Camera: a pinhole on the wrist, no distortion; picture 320 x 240 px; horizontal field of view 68.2 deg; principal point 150.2 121.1 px. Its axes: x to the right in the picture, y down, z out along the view. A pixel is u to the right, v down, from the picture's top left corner.
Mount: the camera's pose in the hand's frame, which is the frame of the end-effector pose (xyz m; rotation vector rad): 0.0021 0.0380 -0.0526 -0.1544 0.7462 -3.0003
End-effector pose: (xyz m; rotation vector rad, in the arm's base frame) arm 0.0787 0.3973 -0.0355 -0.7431 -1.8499 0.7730
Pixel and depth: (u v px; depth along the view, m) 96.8 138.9 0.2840
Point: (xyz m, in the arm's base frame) -0.1399 0.3710 0.0394
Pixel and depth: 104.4 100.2 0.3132
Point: -0.1800 0.3789 -0.0007
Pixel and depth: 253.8 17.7 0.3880
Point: -0.2298 0.2242 -0.2301
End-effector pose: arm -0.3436 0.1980 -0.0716 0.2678 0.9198 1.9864
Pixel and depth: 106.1 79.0 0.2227
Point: -0.2830 0.3396 0.0091
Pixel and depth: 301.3 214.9 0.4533
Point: 0.1618 0.2640 -0.0783
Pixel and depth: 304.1 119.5 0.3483
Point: -0.0094 0.2287 0.0545
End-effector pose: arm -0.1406 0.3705 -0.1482 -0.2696 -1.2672 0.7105
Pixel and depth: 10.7 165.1 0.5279
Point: -0.3191 0.3282 0.3929
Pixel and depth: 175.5 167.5 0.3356
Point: -0.2802 0.1959 0.0190
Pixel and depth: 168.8 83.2 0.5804
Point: -0.5585 0.1680 0.1030
